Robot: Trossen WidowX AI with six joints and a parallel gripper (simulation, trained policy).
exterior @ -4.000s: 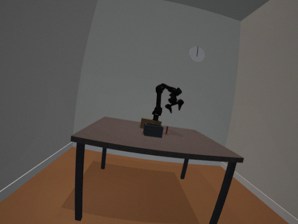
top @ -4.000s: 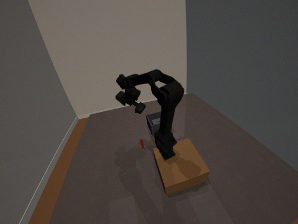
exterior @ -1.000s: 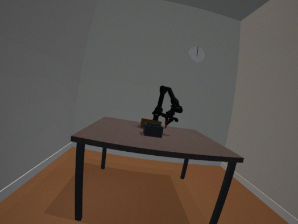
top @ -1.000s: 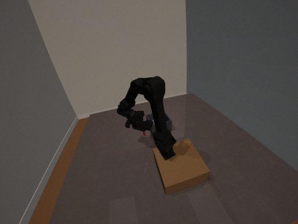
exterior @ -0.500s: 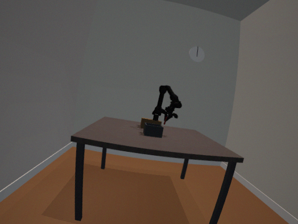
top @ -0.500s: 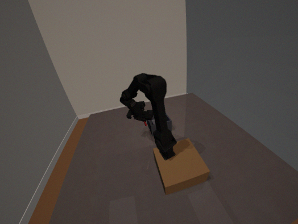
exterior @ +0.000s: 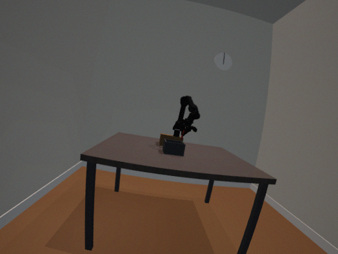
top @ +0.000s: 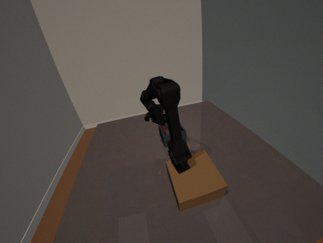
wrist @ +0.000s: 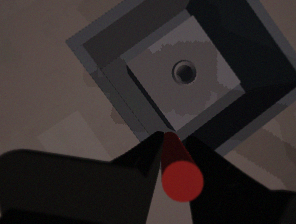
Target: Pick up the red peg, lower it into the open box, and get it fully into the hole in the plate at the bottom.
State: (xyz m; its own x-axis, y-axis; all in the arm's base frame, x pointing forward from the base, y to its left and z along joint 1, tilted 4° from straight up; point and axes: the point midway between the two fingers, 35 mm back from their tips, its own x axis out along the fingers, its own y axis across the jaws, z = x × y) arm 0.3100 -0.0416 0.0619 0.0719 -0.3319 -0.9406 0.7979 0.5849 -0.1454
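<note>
My gripper tip is now 11 cm above the grey plate, 6 cm to the left of it and 2 cm short of it. From my gripper tip the other things lie so: red peg: 1 cm to the left, 1 cm above; dark blue-grey box: 13 cm below, 6 cm to the right, 2 cm ahead.
</note>
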